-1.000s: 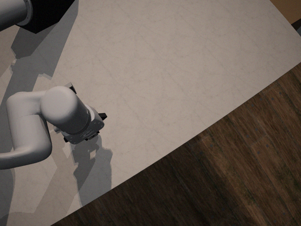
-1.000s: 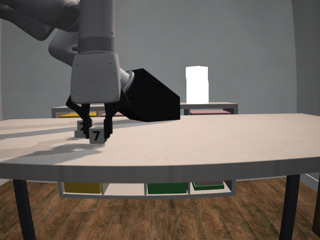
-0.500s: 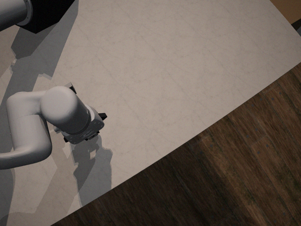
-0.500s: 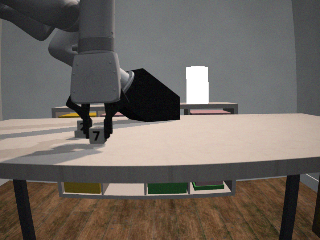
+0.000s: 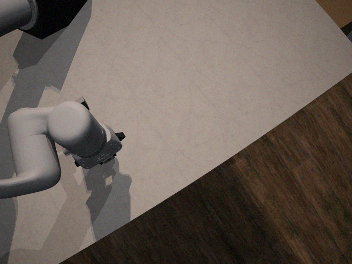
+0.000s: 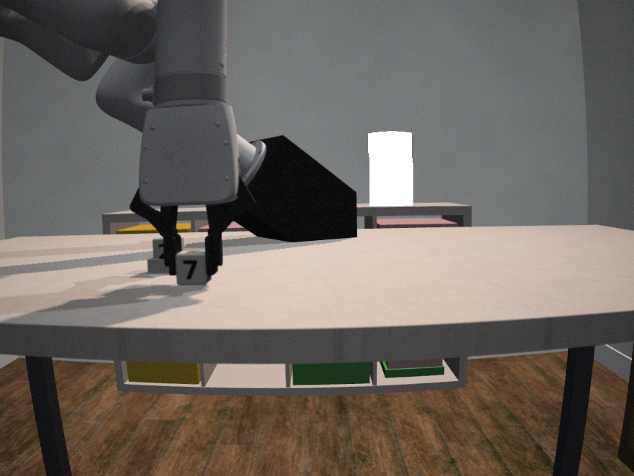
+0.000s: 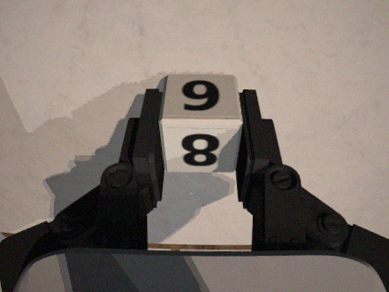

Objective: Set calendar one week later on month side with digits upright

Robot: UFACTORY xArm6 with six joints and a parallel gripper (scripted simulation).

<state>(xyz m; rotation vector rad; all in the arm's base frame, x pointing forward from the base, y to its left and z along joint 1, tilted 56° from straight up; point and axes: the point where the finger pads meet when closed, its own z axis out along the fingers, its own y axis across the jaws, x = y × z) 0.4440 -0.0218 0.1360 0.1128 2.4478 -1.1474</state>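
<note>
Now: hand 10 mm above the white cube. Round my hand: grey tray 120 mm behind, 20 mm below, 10 mm to the right.
</note>
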